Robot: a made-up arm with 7 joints. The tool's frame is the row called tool. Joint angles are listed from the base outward.
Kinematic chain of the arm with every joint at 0, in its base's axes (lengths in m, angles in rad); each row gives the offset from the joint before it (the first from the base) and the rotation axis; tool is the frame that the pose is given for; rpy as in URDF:
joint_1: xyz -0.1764 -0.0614 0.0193 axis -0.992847 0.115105 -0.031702
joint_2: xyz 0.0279 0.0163 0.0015 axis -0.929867 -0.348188 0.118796
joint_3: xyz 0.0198 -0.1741 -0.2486 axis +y
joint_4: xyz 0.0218 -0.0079 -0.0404 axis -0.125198 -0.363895 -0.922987
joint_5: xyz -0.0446 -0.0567 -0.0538 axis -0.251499 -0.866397 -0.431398
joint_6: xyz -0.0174 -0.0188 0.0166 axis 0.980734 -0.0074 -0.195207
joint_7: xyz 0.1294 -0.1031 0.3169 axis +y
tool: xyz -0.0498 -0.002 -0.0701 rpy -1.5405 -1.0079 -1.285
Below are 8 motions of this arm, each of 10 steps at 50 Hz.
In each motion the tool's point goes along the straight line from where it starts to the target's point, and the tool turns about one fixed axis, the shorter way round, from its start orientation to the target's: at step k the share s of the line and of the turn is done. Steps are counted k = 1, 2, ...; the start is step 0. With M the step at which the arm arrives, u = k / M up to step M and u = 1 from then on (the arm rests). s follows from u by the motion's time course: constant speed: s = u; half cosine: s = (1 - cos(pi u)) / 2; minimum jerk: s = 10 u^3 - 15 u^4 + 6 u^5.
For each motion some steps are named. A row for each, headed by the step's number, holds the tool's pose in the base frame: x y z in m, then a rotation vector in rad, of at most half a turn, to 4 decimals.
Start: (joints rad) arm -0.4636 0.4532 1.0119 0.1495 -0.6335 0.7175 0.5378
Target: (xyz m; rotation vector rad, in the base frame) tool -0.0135 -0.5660 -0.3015 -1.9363 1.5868 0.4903
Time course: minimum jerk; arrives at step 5
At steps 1, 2, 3, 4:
1: -0.0162 -0.5666 -0.2936 -1.9440 1.5992 0.4684
2: -0.0155 -0.5664 -0.2958 -1.9419 1.5958 0.4744
3: -0.0144 -0.5662 -0.2988 -1.9389 1.5910 0.4829
4: -0.0137 -0.5660 -0.3010 -1.9368 1.5876 0.4890

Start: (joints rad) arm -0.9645 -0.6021 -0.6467 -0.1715 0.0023 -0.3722 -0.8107
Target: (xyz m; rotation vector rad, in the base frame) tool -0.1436 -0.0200 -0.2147 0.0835 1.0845 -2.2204
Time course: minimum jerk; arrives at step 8
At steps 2, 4, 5, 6, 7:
2: -0.1342 -0.0301 -0.2162 0.0464 1.0115 -2.1988
4: -0.1384 -0.0256 -0.2156 0.0627 1.0437 -2.2086
5: -0.1407 -0.0231 -0.2152 0.0720 1.0620 -2.2140
6: -0.1425 -0.0212 -0.2149 0.0792 1.0760 -2.2180
7: -0.1434 -0.0202 -0.2147 0.0828 1.0832 -2.2200

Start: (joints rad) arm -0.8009 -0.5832 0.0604 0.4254 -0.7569 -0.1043 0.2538
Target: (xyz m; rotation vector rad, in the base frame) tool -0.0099 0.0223 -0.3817 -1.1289 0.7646 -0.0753
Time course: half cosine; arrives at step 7
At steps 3, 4, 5, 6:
3: -0.0244 0.0209 -0.3811 -1.1377 0.8049 -0.0869
4: -0.0191 0.0214 -0.3813 -1.1345 0.7902 -0.0827
5: -0.0144 0.0219 -0.3815 -1.1316 0.7770 -0.0789
6: -0.0111 0.0222 -0.3816 -1.1296 0.7679 -0.0762

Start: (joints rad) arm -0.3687 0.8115 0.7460 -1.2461 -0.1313 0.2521 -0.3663
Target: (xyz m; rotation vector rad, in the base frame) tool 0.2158 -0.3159 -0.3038 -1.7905 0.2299 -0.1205
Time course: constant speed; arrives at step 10
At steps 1, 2, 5, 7, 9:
1: 0.2240 -0.3724 -0.2374 -1.9314 0.2135 -0.2944
2: 0.2231 -0.3662 -0.2447 -1.9161 0.2155 -0.2747
5: 0.2204 -0.3473 -0.2669 -1.8697 0.2211 -0.2162
7: 0.2185 -0.3347 -0.2817 -1.8383 0.2247 -0.1777
9: 0.2167 -0.3222 -0.2964 -1.8065 0.2282 -0.1395

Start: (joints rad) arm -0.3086 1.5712 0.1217 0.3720 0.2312 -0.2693 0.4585
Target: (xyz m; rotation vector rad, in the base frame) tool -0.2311 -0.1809 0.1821 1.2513 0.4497 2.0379
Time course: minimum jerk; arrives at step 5
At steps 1, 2, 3, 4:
1: -0.2370 -0.1812 0.1896 1.2213 0.5121 2.0522
2: -0.2354 -0.1811 0.1876 1.2297 0.4949 2.0484
3: -0.2331 -0.1810 0.1846 1.2413 0.4707 2.0429
4: -0.2315 -0.1809 0.1826 1.2495 0.4535 2.0388

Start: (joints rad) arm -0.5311 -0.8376 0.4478 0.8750 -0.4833 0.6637 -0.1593
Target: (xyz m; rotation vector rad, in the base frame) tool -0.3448 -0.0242 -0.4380 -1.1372 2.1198 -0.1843
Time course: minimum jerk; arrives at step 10
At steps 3, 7, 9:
3: -0.3512 -0.0115 -0.4364 -1.0561 2.1303 -0.2331
7: -0.3460 -0.0217 -0.4377 -1.1214 2.1221 -0.1939
9: -0.3449 -0.0241 -0.4380 -1.1364 2.1199 -0.1848

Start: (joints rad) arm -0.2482 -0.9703 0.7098 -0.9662 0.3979 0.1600 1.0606
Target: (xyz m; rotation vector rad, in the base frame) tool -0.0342 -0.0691 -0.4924 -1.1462 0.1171 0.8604
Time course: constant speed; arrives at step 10
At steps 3, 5, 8, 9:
3: -0.0252 -0.0232 -0.4947 -1.0564 0.0598 0.8420
5: -0.0278 -0.0363 -0.4940 -1.0821 0.0761 0.8474
8: -0.0316 -0.0560 -0.4931 -1.1206 0.1006 0.8553
9: -0.0329 -0.0625 -0.4927 -1.1334 0.1089 0.8579

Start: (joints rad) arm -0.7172 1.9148 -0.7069 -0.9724 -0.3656 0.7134 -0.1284
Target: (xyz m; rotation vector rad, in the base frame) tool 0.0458 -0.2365 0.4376 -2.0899 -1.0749 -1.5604
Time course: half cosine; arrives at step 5
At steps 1, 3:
1: 0.0485 -0.2200 0.4354 -2.1250 -1.1256 -1.5321
3: 0.0468 -0.2302 0.4368 -2.1034 -1.0942 -1.5498

